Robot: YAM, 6 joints.
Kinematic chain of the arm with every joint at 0, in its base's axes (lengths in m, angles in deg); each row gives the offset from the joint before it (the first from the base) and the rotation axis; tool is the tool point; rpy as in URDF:
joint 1: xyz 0 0 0.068 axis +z
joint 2: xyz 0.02 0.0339 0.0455 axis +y
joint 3: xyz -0.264 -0.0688 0 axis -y
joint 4: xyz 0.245 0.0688 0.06 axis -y
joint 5: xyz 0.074 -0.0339 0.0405 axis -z
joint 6: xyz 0.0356 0 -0.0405 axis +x
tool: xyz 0 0 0 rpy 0 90 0
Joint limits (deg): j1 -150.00..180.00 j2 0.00..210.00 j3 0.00..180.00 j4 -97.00..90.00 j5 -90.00..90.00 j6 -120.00..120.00
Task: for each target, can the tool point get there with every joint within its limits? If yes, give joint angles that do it. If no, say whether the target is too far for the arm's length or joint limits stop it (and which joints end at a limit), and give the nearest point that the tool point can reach.
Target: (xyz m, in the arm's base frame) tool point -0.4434 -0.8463 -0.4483
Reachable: no: too far | nearest point -0.2589 -0.4941 -0.2065 | short by 0.465 m
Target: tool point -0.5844 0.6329 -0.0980
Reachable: no: too far | nearest point -0.4253 0.4606 -0.0391 | short by 0.242 m
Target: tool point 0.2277 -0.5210 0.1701
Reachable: yes | joints -66.01 141.62 115.70 -3.78 6.05 -31.98
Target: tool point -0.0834 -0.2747 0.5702
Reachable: yes | joints -100.43 98.03 140.40 -51.50 65.26 90.99
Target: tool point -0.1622 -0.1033 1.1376
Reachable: no: too far | nearest point -0.1045 -0.0665 0.7307 | short by 0.413 m
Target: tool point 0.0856 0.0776 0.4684
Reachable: yes | joints 44.14 39.10 64.87 -11.01 6.39 -44.05
